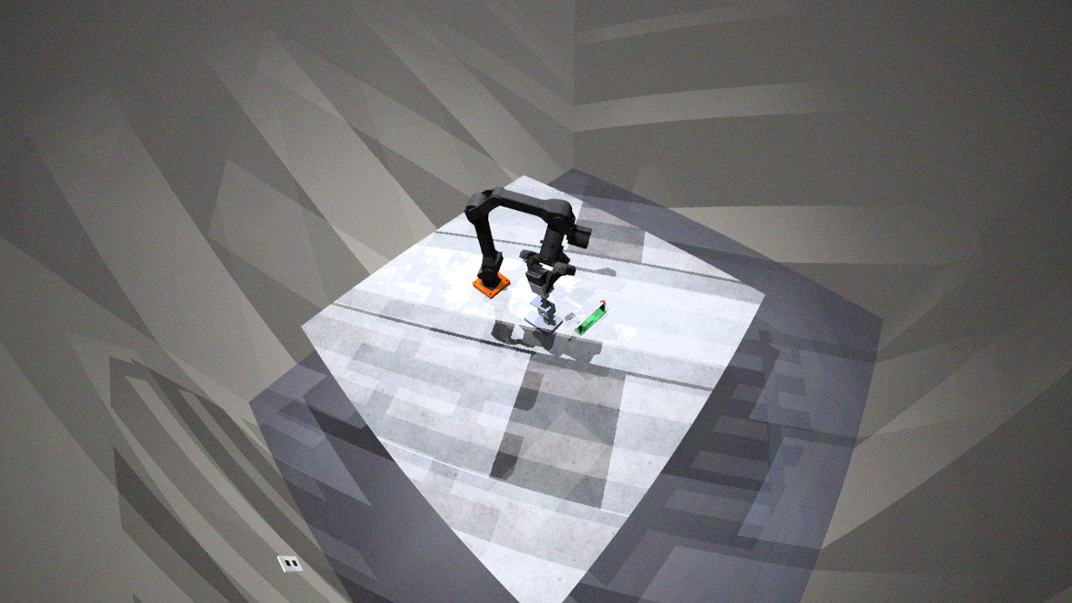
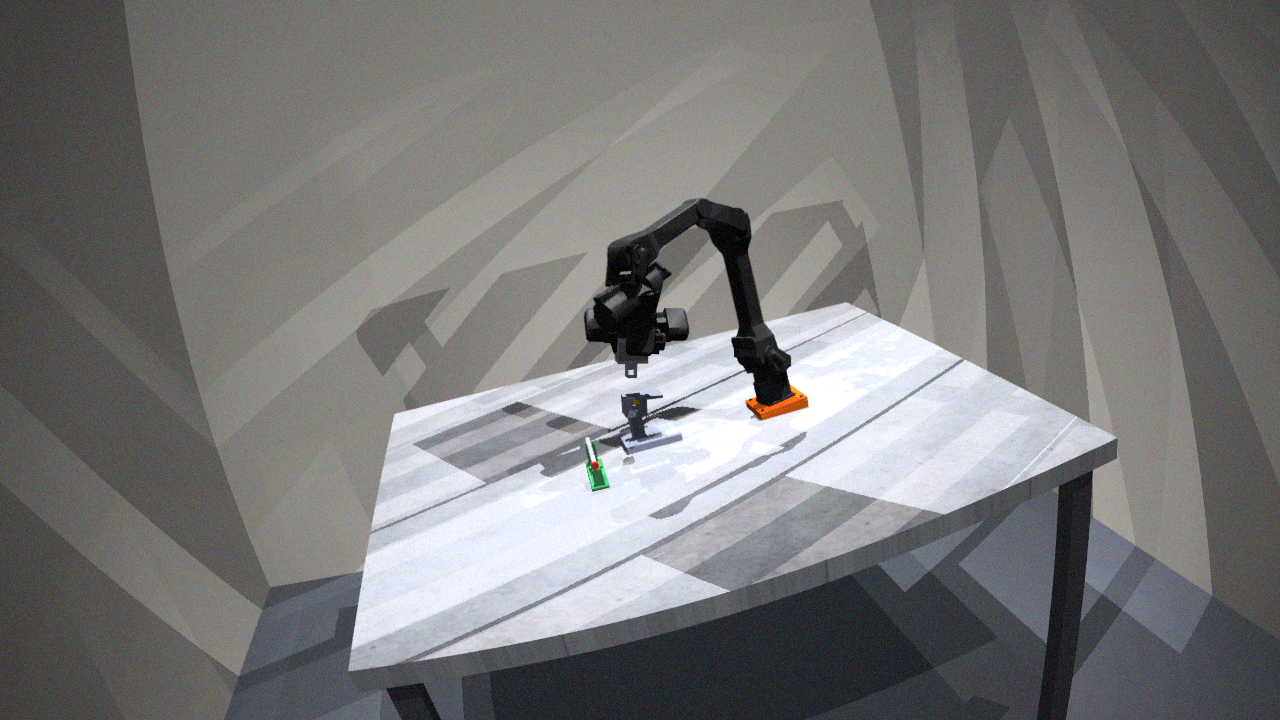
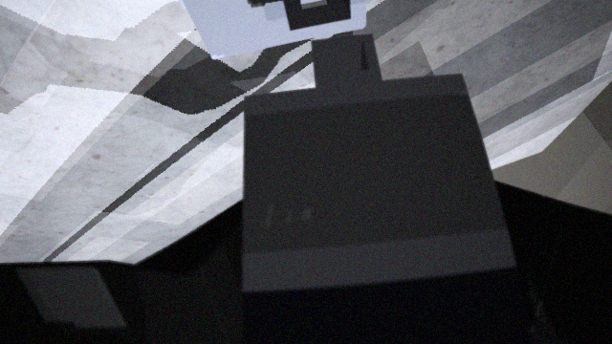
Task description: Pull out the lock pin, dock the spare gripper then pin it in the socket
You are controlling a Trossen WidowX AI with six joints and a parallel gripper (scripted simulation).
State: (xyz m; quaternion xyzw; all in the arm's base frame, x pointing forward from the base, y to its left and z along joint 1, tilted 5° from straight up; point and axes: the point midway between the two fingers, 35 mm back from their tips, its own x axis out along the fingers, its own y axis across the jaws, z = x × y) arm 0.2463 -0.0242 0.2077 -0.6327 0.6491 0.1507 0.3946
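My gripper tip is 160 mm above the green pin cradle, 140 mm short of it and 100 mm to the right of it. The rest, counted from my gripper tip: spare gripper (10 mm to the left, 10 mm above); grey mount (130 mm below, 10 mm to the left, 10 mm ahead).
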